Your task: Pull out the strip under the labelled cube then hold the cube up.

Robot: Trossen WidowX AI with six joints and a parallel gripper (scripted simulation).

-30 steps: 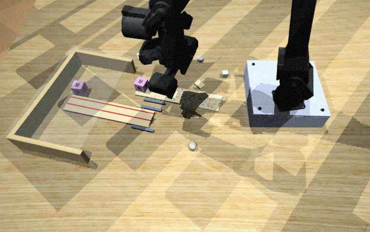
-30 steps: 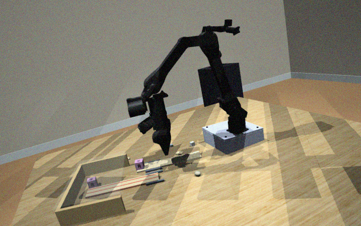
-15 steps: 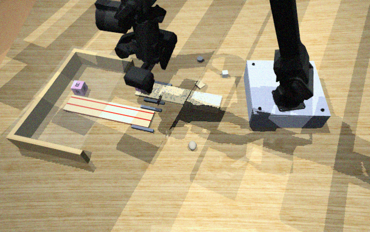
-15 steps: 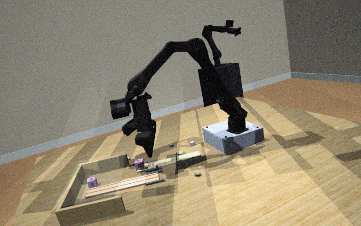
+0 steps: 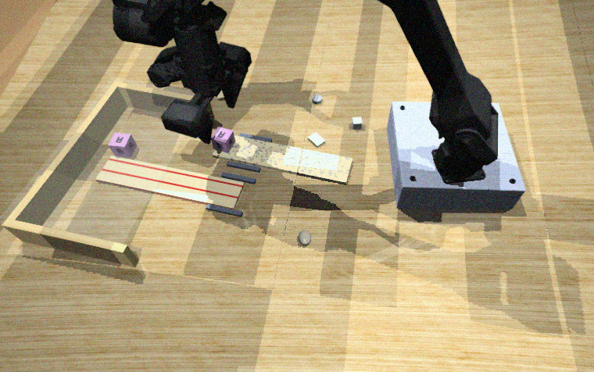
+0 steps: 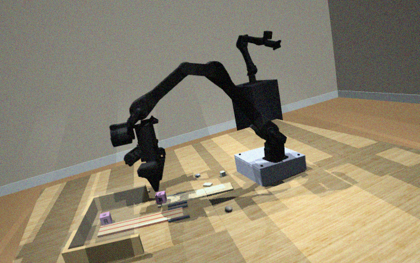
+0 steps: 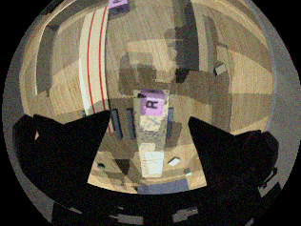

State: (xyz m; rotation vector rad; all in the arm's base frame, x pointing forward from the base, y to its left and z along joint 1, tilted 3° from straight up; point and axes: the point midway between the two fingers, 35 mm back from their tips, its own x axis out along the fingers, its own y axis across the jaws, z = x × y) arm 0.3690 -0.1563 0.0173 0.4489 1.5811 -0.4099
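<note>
Right now my gripper tip is 100 mm past the speckled tan strip, 60 mm above it and 40 mm to the right of it. Also, from my gripper tip: flat tile (170 mm behind, 60 mm below, 10 mm to the left); then grey pebble (210 mm to the left, 110 mm behind, 60 mm below).
</note>
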